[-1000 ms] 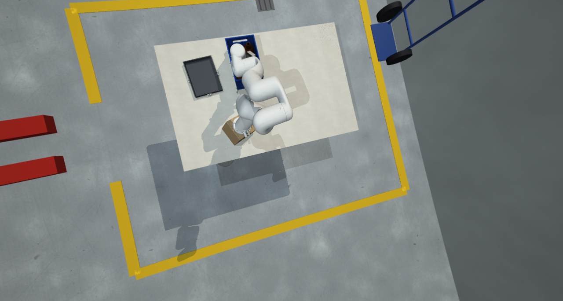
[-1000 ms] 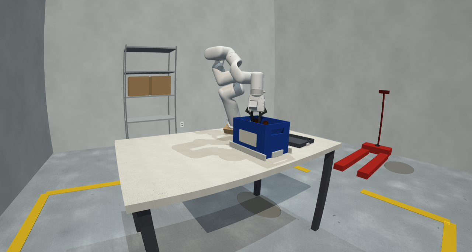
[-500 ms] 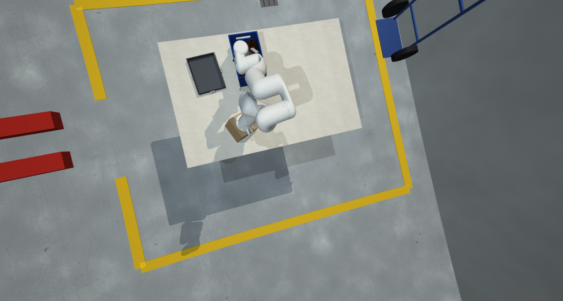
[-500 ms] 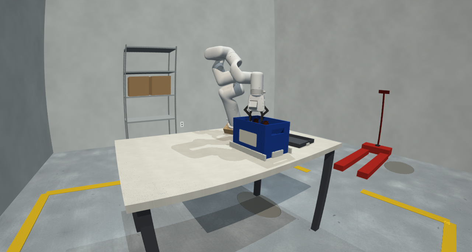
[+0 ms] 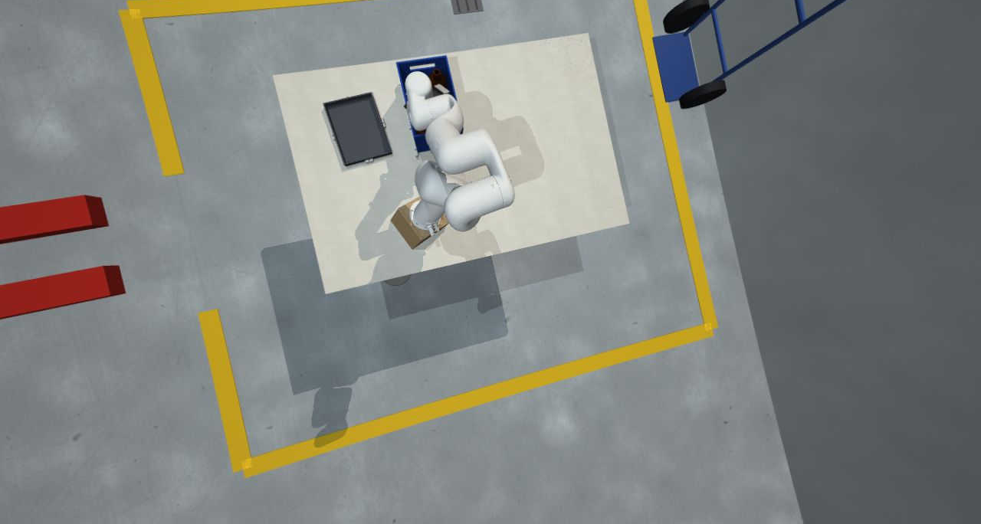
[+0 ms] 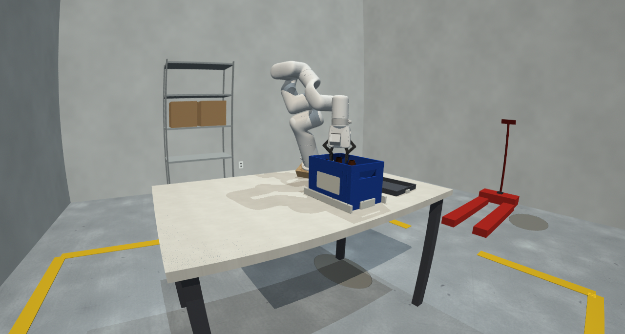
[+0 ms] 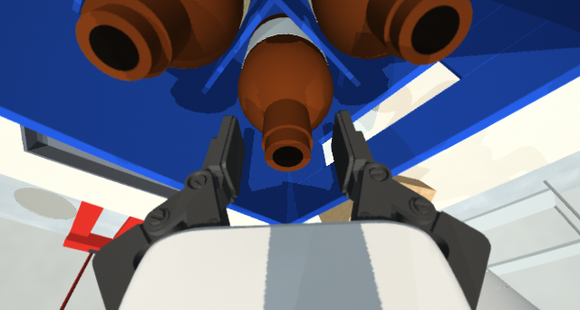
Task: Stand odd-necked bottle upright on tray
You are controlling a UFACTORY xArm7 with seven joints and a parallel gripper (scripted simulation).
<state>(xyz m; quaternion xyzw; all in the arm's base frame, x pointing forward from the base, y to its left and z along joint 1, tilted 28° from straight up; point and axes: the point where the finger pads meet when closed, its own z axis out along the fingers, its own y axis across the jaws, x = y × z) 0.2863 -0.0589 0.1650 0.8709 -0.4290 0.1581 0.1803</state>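
Now: the blue crate 80 mm ahead of my hand, 70 mm below it and 60 mm to the right of it. Also, from my hand: dark grey tray (240 mm to the left, 150 mm below, 120 mm ahead).
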